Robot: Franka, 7 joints.
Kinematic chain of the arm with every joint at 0, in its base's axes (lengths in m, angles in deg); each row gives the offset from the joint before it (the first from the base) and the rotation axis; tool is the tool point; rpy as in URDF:
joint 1: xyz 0 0 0.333 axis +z
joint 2: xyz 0 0 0 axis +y
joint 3: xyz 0 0 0.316 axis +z
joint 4: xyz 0.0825 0 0 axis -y
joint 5: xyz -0.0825 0 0.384 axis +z
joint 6: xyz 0 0 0 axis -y
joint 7: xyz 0.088 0 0 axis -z
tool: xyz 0 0 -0.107 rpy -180 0 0
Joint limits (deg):
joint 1: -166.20..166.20
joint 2: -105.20..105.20
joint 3: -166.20..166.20
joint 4: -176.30..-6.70
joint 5: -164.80..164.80
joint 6: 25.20..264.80
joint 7: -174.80..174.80
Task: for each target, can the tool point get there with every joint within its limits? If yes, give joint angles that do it. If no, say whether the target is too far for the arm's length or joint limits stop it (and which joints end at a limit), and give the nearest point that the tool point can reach.
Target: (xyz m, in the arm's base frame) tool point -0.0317 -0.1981 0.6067
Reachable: yes | joints -112.89 -63.24 26.67 -148.63 124.14 208.58 -6.91
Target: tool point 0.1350 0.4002 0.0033
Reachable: yes | joints 17.26 86.88 61.36 -111.66 99.15 229.32 30.53
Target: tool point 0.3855 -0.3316 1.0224
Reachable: yes | joints -66.80 31.82 81.15 -25.68 135.89 134.50 93.03
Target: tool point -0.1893 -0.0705 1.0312
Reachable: yes | joints 0.73 2.67 -128.56 -34.87 72.79 237.09 -102.94
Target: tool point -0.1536 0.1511 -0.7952
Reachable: no: too far | nearest point -0.1754 0.1726 -0.3595 | short by 0.437 m
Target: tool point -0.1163 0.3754 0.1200
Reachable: yes | joints 75.68 26.03 17.66 -144.71 -90.27 173.92 -52.70
